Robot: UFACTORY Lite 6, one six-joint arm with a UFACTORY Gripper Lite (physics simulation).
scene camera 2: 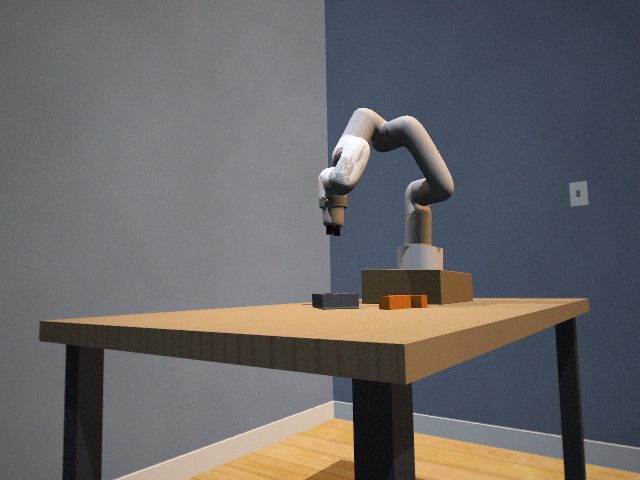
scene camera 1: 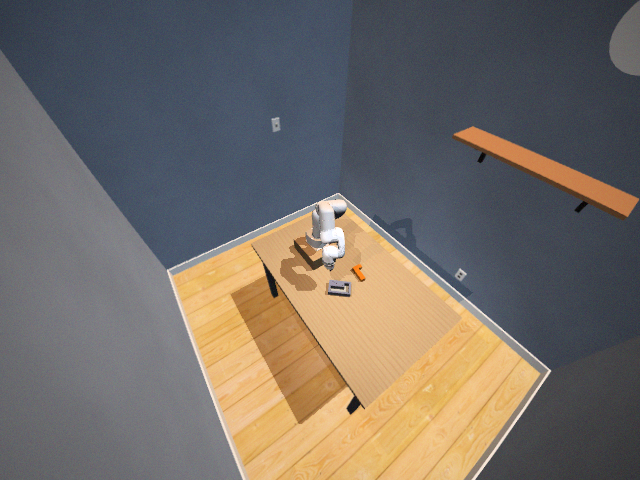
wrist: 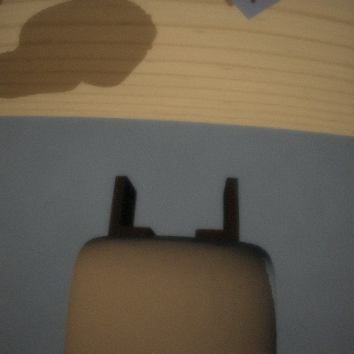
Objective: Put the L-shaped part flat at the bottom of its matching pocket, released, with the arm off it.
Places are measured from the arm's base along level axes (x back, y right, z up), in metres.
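Pixels of known places: hand at its tool point: (scene camera 2: 333, 231) (scene camera 1: 328, 267) (wrist: 175, 208); arm's base at its link origin: (scene camera 2: 417, 271) (scene camera 1: 318, 242).
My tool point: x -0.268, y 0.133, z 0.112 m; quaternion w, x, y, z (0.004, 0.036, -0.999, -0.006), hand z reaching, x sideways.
For each thing: its top centre in the pictures, then the offset to it from my tool point. Level surfaces: height alone.
- orange L-shaped part at its top centre: (scene camera 2: 403, 295) (scene camera 1: 360, 271) dx -0.066, dy -0.230, dz -0.175 m
- blue-grey block at its top centre: (scene camera 2: 334, 293) (scene camera 1: 339, 286) dx -0.069, dy -0.041, dz -0.168 m
- table at its surface level: dz -0.205 m
The orange L-shaped part (scene camera 1: 360, 274) (scene camera 2: 395, 302) lies flat on the table, apart from the block. The blue-grey block (scene camera 1: 339, 295) (scene camera 2: 338, 301) with the pocket sits beside it on the table; a light recess shows in its top in scene camera 1, too small to read exactly. A corner of the block (wrist: 251, 10) shows at the top edge of the wrist view. My gripper (scene camera 1: 330, 268) (scene camera 2: 332, 232) (wrist: 178, 178) is open, with no object between its fingers. It hangs high above the table, on the arm-base side of the block. The L-shaped part does not show in the wrist view.
The arm stands on a brown wooden plinth (scene camera 1: 305, 254) (scene camera 2: 455, 287) at the back of the table (scene camera 1: 382, 330) (scene camera 2: 232, 321). An orange wall shelf (scene camera 1: 542, 167) is fixed high on the wall, away from the arm. The arm's shadow falls on the table.
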